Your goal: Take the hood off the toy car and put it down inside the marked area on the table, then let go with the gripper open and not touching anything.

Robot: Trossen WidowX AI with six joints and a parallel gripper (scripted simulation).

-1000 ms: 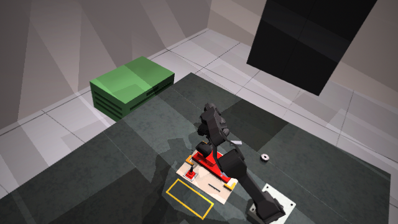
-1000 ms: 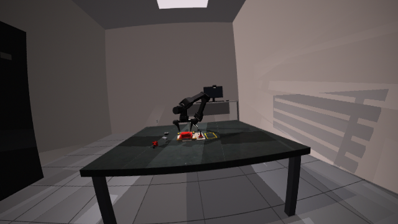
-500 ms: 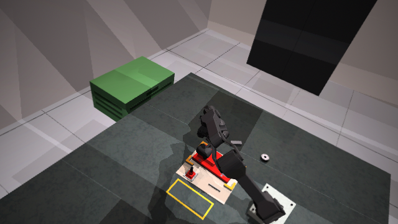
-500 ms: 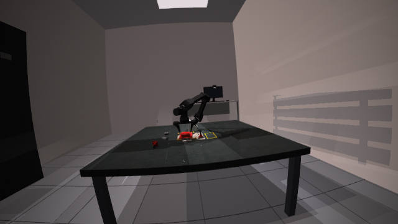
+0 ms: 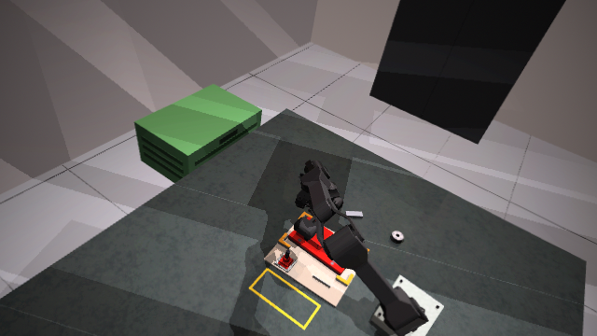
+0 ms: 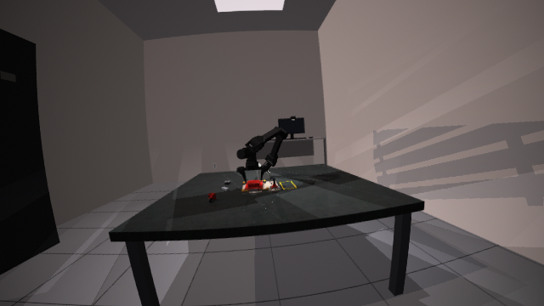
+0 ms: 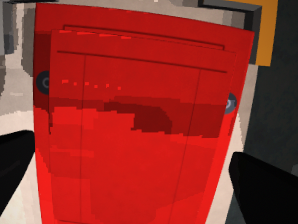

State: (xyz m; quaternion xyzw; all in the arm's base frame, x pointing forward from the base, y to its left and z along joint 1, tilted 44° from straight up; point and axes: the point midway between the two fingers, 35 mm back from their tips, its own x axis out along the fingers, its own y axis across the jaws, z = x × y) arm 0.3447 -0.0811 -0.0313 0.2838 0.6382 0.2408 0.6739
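Right now my gripper tip is right at the hood. From my gripper tip the other things lie so: grey ring: 22 cm behind, 20 cm to the right, 4 cm below.
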